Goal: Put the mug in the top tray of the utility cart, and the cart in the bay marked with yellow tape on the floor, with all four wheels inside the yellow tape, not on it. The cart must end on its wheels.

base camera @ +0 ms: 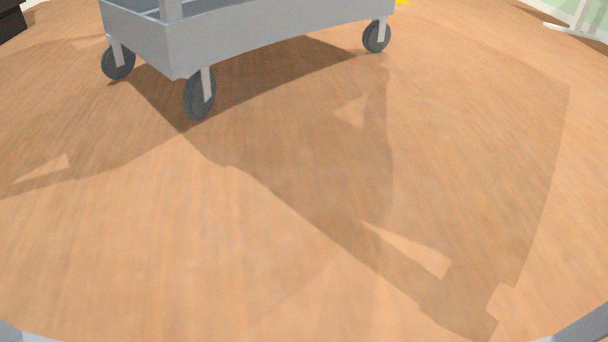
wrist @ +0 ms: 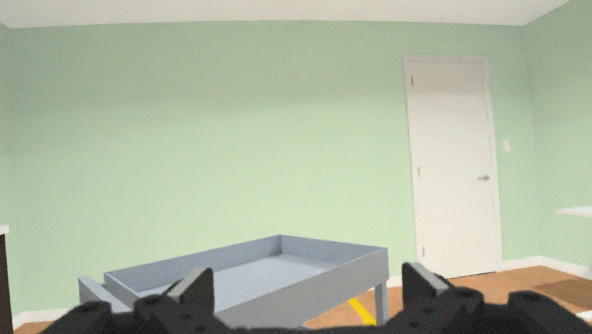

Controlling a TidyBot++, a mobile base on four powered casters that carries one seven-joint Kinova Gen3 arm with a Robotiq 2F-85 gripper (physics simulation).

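The grey utility cart [base camera: 280, 32] [wrist: 320, 285] stands upright on its wheels; in the base camera view its lower tray and three wheels show at the upper left. In the wrist view its top tray [wrist: 270, 275] shows at the bottom, with no mug visible on the part that shows, and its handle bar [wrist: 102, 295] is at the left end. My gripper [wrist: 307, 287] is open with nothing between its fingers, with the cart beyond it. Yellow tape [base camera: 402, 2] [wrist: 362, 311] shows on the floor beyond the cart. The mug does not show in either view.
A white door [wrist: 454, 165] is in the green far wall. A dark piece of furniture [base camera: 11, 21] [wrist: 5, 285] stands at the left edge. A white stand's foot [base camera: 570, 31] is at the upper right, and a white surface [wrist: 575, 211] shows at the right edge.
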